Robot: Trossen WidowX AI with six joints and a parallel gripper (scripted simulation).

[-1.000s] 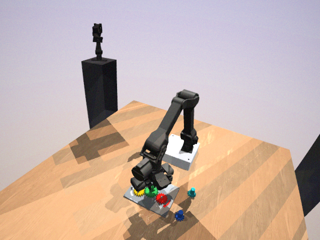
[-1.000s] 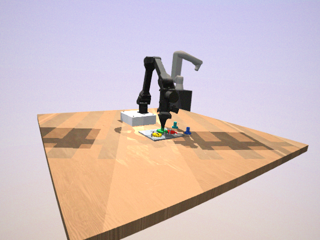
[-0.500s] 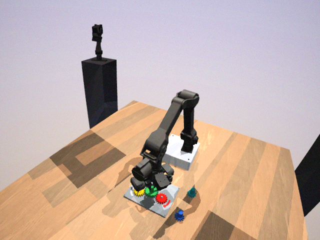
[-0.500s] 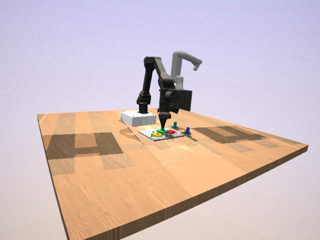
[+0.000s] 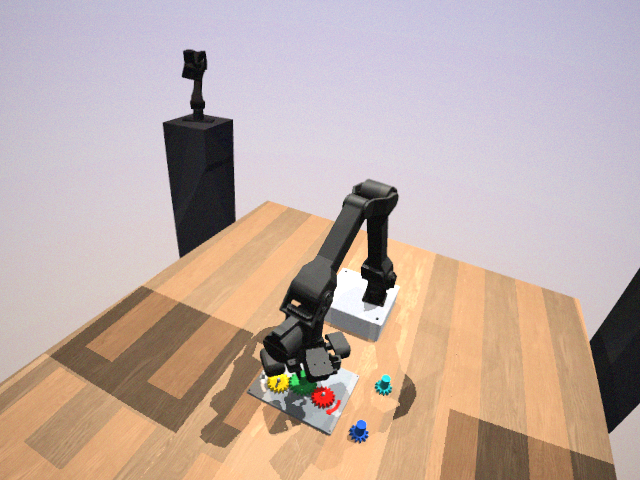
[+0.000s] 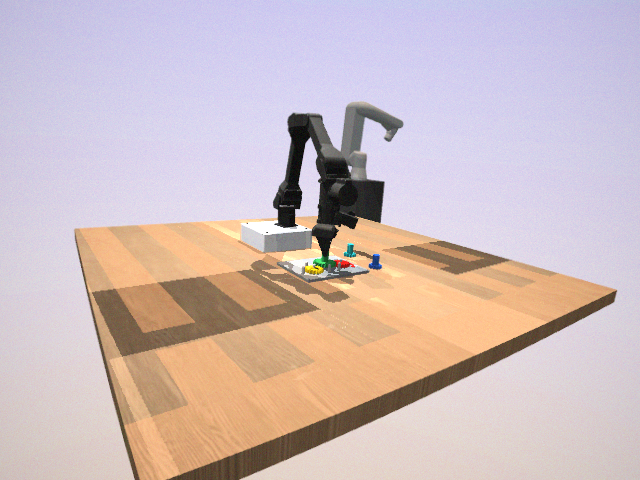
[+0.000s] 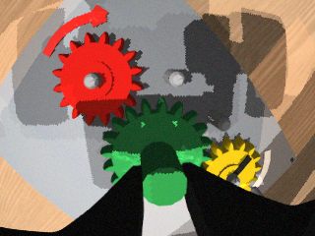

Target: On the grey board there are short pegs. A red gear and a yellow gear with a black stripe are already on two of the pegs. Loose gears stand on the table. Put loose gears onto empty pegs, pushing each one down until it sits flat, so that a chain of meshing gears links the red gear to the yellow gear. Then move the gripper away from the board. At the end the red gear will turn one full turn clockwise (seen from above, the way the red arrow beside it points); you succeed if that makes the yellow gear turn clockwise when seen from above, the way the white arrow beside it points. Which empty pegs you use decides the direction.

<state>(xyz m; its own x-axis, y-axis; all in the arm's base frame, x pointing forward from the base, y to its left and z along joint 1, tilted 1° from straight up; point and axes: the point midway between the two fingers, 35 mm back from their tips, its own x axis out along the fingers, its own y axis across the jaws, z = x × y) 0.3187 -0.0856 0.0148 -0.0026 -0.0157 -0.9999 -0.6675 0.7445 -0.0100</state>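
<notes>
My gripper tip is 1 cm above the green gear. Round my gripper tip: red gear 1 cm ahead, 5 cm to the left, 3 cm below; yellow gear 2 cm ahead, 5 cm to the right, 3 cm below; red arrow 2 cm ahead, 8 cm to the left, 3 cm below.
</notes>
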